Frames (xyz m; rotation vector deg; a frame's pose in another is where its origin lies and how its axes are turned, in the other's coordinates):
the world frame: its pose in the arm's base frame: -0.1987 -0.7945 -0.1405 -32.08 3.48 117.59
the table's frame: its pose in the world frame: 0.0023 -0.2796 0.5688 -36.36 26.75 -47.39
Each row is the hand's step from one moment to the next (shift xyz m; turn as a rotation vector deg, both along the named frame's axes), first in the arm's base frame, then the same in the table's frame.
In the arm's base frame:
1: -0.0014 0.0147 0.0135 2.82 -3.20 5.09
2: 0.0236 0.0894 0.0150 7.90 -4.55 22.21
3: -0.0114 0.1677 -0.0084 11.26 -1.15 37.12
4: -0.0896 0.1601 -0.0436 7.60 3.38 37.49
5: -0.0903 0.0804 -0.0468 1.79 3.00 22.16
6: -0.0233 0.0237 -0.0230 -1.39 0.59 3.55
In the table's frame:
1: 0.0090 -0.0122 0.0131 -2.62 -5.71 -2.16
2: 0.0844 -0.0256 0.0315 -5.31 -23.38 -1.16
3: 0.1413 0.0078 0.0911 -4.20 -38.47 2.87
4: 0.1071 0.0717 0.1377 -2.04 -37.46 8.20
5: 0.0388 0.0770 0.0968 -1.57 -21.08 7.50
6: 0.0150 0.0298 0.0228 -0.92 -2.71 2.59

